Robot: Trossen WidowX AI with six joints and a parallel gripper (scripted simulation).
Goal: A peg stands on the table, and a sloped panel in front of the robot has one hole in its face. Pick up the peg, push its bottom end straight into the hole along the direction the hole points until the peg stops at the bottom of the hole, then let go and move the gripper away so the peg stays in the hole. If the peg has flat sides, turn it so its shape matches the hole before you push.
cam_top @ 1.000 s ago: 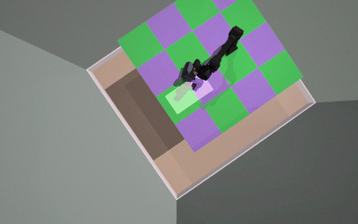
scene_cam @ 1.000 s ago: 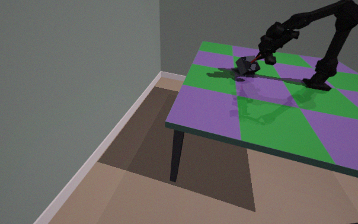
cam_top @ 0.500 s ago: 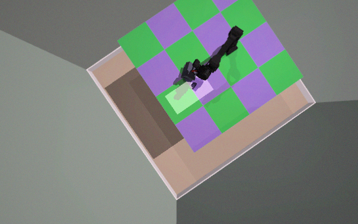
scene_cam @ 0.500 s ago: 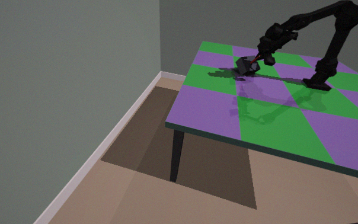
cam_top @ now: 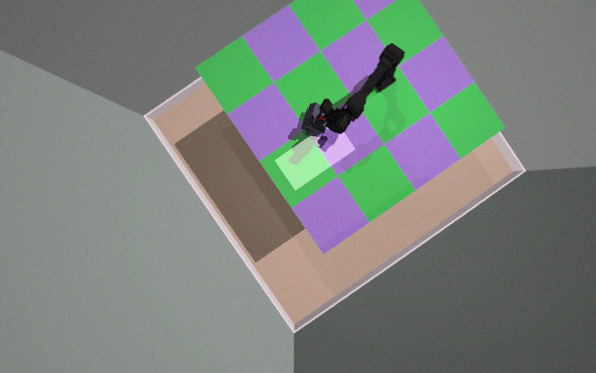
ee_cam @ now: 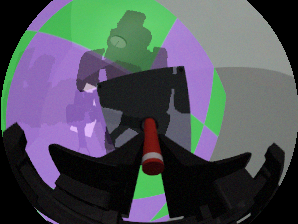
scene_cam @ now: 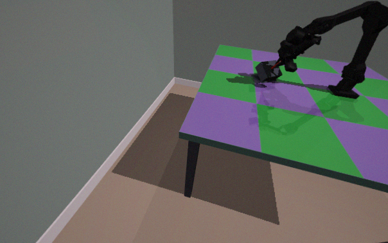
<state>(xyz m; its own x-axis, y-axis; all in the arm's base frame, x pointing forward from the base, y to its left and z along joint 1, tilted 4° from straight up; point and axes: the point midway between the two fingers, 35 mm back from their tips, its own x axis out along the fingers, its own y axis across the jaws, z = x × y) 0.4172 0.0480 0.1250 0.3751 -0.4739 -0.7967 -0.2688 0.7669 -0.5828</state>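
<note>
The dark sloped panel lies 5 cm below my gripper tip, 3 cm to the right of it and 2 cm ahead of it. The rest, counted from my gripper tip: red peg (1 cm to the left, 1 cm behind, 1 cm above).
</note>
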